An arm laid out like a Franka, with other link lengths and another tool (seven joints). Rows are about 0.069 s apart.
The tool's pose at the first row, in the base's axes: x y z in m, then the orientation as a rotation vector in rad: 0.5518 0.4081 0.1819 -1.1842 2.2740 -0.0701
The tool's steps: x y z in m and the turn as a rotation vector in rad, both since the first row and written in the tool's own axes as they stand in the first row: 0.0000 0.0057 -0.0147 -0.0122 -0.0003 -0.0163; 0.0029 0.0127 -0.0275 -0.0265 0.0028 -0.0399; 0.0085 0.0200 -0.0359 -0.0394 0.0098 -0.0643; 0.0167 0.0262 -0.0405 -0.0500 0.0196 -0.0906; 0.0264 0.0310 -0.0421 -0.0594 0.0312 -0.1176; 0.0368 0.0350 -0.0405 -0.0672 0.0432 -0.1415
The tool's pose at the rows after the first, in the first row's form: 0.5401 0.4085 0.1925 -1.2090 2.2677 -0.0623; 0.5272 0.4079 0.1998 -1.2440 2.2604 -0.0570; 0.5151 0.4063 0.2021 -1.2801 2.2553 -0.0559; 0.5045 0.4028 0.2003 -1.3178 2.2503 -0.0599; 0.4958 0.3979 0.1958 -1.3562 2.2456 -0.0666; 0.4890 0.3927 0.1885 -1.3903 2.2424 -0.0742
